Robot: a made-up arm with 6 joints.
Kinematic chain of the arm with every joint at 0, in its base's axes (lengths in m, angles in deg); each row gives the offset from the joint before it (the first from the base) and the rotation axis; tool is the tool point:
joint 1: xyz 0 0 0.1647 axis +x
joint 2: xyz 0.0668 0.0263 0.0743 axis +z
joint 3: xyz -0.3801 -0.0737 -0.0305 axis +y
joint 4: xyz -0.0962 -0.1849 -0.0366 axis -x
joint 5: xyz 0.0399 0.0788 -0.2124 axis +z
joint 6: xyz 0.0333 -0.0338 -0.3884 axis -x
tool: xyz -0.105 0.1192 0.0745
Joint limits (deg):
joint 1: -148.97..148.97
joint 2: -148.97..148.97
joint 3: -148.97..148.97
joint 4: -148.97..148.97
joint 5: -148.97..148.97
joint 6: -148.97..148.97
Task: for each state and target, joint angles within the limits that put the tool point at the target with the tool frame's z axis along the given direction. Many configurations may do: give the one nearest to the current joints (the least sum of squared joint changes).
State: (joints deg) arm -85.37 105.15 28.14 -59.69 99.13 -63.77
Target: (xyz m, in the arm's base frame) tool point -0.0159 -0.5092 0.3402 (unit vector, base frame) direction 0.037 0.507 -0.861
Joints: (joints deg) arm -51.94 91.09 21.69 -45.99 98.02 -77.92
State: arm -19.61 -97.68 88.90 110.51 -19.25 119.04
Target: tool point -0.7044 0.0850 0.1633 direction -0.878 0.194 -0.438
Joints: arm -25.27 -105.32 105.65 143.81 -23.20 122.24
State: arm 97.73 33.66 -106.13 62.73 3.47 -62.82
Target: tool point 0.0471 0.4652 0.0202 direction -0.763 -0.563 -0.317
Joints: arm 120.07 -1.30 -59.72 25.25 22.00 -27.54
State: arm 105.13 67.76 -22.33 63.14 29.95 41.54
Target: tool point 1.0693 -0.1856 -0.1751 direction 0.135 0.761 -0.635
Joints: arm 96.61 99.84 10.20 113.38 38.97 72.03
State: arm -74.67 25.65 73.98 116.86 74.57 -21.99
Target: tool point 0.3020 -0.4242 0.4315 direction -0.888 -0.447 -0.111
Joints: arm -40.48 33.56 116.72 140.02 104.98 -49.42
